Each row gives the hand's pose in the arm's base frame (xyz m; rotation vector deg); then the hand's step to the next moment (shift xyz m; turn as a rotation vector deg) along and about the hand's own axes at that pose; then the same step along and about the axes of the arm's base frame.
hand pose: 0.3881 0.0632 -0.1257 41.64 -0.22 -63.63
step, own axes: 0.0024 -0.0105 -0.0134 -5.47 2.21 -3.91
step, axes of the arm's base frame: -0.0027 0.0026 -0.0168 0.60 7.05 0.04
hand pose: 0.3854 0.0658 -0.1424 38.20 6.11 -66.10
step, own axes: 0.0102 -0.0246 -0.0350 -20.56 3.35 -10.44
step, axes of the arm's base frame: -0.0082 0.0048 -0.0429 -3.14 23.04 1.45
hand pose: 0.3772 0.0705 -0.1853 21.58 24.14 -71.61
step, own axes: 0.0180 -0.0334 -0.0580 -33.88 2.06 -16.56
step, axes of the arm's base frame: -0.0333 0.0046 -0.0606 -8.43 36.71 2.79
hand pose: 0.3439 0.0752 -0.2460 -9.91 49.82 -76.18
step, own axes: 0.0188 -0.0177 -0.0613 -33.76 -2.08 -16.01
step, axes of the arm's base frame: -0.0529 0.0002 -0.0403 -11.28 35.26 5.48
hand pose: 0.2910 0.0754 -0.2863 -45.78 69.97 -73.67
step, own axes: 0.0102 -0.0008 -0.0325 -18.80 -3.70 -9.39
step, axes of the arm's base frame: -0.0326 -0.0040 -0.0089 -7.40 19.28 5.36
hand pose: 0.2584 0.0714 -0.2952 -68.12 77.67 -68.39
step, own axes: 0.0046 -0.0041 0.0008 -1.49 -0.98 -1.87
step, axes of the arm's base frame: 0.0007 -0.0049 0.0038 -1.65 1.58 1.20
